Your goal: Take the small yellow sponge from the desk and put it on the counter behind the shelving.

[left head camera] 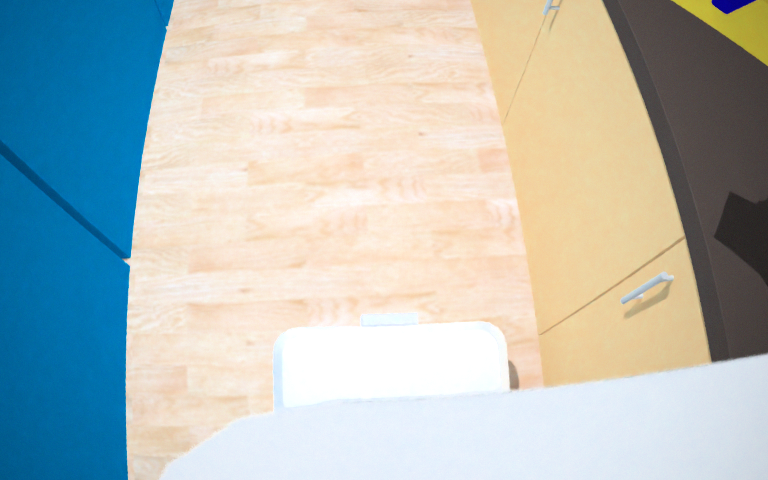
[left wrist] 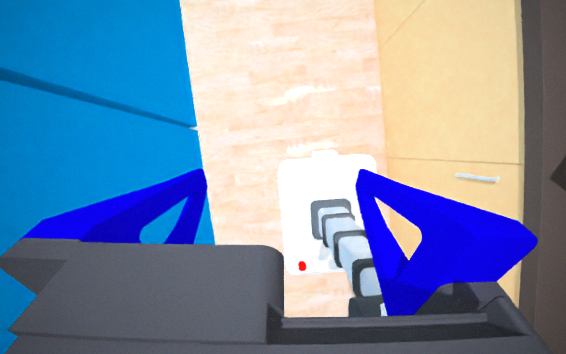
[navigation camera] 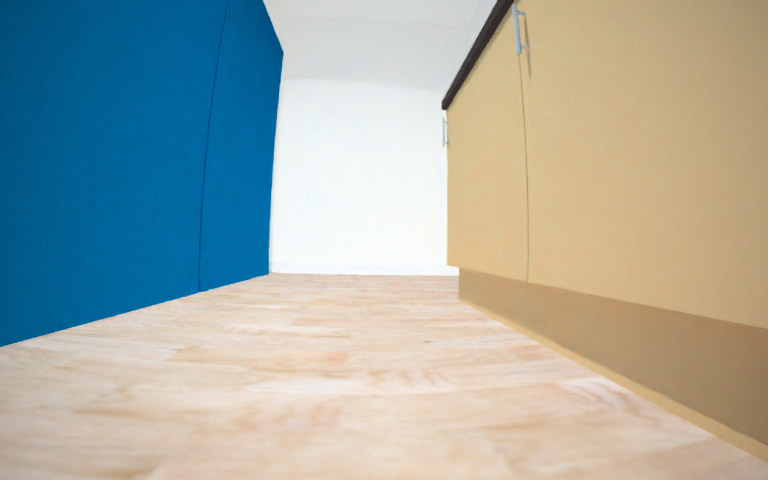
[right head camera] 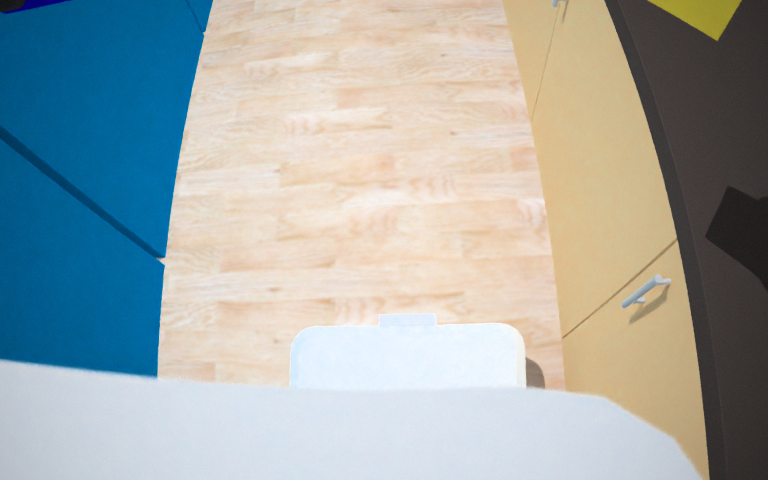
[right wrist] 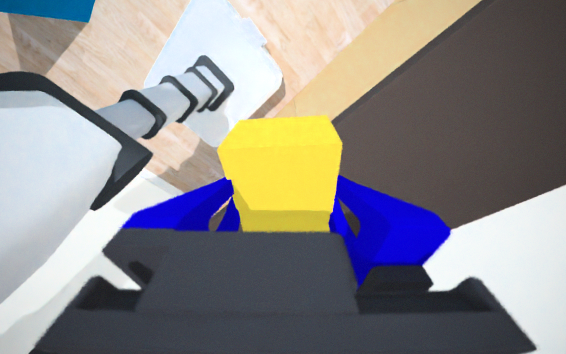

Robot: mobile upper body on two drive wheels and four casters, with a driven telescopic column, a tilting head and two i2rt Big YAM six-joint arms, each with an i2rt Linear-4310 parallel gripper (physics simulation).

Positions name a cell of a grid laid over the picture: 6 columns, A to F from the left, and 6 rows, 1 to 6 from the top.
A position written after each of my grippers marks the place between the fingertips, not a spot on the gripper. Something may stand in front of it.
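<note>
From the navigation camera you'd get a counter (navigation camera: E3), but the yellow sponge is out of frame in the navigation camera view. The left head camera has the counter (left head camera: E2), and the right head camera has the counter (right head camera: F2) as well. On the left wrist there's my left gripper (left wrist: C4) along with the counter (left wrist: E2), while the sponge is out of frame in the left wrist view. Then the right wrist gives you my right gripper (right wrist: D3), the yellow sponge (right wrist: D3) and the counter (right wrist: E2).
</note>
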